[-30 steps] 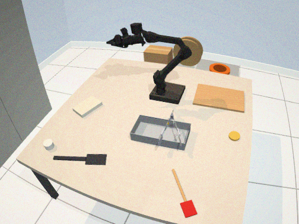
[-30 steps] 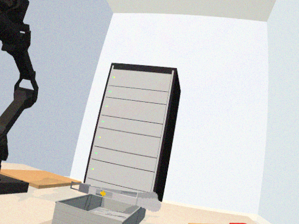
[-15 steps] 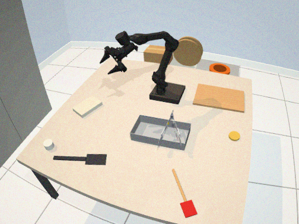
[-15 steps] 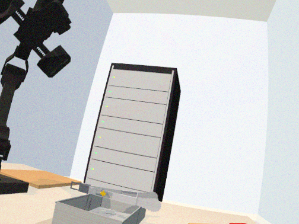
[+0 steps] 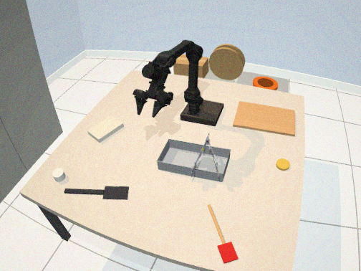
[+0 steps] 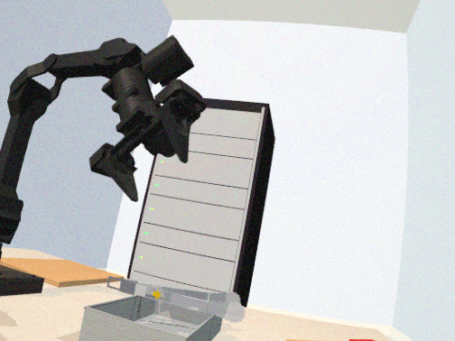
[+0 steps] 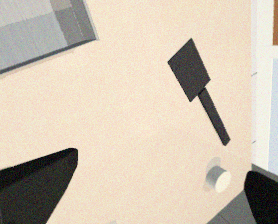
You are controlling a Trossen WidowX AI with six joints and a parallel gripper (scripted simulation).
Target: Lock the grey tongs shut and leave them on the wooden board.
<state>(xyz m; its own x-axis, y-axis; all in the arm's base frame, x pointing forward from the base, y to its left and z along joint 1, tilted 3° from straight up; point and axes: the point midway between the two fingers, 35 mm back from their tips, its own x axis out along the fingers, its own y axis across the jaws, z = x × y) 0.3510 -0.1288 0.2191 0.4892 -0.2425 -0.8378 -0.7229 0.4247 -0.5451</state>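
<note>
The yellow lock piece lies 30 mm behind my gripper tip, 240 mm to the left of it and 180 mm below it. From my gripper tip the other things lie so: cream block: 160 mm behind, 330 mm to the right, 230 mm below; grey roasting tin: 200 mm to the left, 220 mm below; black spatula: 270 mm ahead, 180 mm to the right, 240 mm below.
</note>
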